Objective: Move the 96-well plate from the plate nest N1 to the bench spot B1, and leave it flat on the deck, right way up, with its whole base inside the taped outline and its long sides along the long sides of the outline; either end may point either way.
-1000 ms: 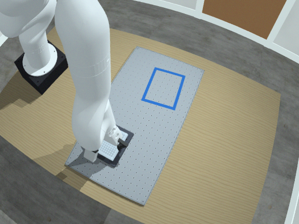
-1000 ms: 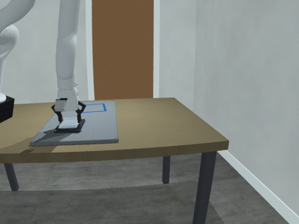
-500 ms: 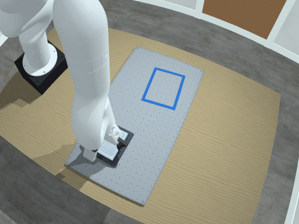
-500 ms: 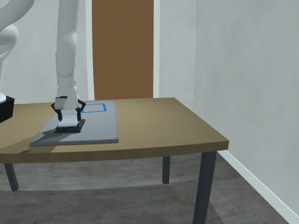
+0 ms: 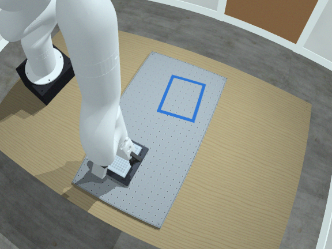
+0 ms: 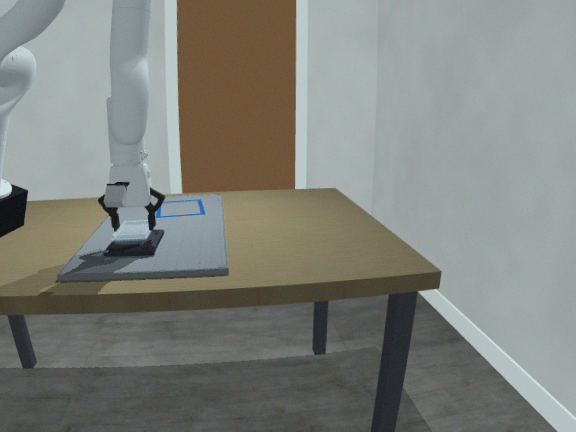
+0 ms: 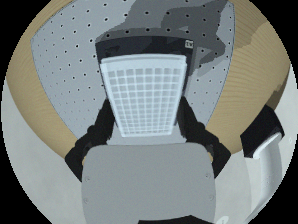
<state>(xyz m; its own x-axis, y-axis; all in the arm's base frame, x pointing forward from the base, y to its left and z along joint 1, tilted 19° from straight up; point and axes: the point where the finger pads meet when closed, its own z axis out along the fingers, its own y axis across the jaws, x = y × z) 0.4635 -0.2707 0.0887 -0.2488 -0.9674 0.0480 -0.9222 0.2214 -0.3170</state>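
Now: the plate nest N1 4 cm below my hand. From my hand the other things lie so: 96-well plate 1 cm below.
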